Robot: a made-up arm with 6 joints.
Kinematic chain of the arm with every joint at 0, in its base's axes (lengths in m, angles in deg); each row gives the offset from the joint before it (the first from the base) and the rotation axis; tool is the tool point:
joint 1: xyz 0 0 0.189 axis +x
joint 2: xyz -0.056 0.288 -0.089 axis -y
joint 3: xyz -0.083 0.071 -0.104 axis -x
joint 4: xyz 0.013 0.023 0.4 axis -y
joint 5: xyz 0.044 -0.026 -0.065 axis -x
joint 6: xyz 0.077 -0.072 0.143 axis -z
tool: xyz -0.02 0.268 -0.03
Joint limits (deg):
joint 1: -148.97..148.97
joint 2: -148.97..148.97
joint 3: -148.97..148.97
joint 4: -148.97..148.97
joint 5: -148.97..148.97
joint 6: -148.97..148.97
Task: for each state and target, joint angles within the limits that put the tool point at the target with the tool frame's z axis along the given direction. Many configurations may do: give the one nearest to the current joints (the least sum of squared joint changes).
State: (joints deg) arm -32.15 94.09 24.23 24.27 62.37 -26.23
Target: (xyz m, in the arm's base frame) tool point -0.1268 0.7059 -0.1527 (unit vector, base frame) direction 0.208 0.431 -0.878
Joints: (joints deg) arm -24.59 90.40 40.11 61.84 45.27 -5.90
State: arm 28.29 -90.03 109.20 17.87 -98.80 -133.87
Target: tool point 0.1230 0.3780 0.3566 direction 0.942 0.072 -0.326
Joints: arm 20.90 -108.41 66.44 -2.56 -69.23 -127.28
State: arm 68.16 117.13 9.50 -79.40 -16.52 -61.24
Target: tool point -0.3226 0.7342 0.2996 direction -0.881 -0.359 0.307
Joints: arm 35.69 116.46 41.13 -65.49 -27.98 -73.95
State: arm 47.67 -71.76 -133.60 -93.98 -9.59 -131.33
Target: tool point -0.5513 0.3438 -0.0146 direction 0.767 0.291 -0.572
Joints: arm 30.37 -70.51 -139.43 -112.84 21.11 -119.00
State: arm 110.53 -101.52 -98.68 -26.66 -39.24 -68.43
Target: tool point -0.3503 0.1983 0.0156 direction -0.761 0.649 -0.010
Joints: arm 69.08 -51.61 -103.41 -28.36 -89.36 -30.68
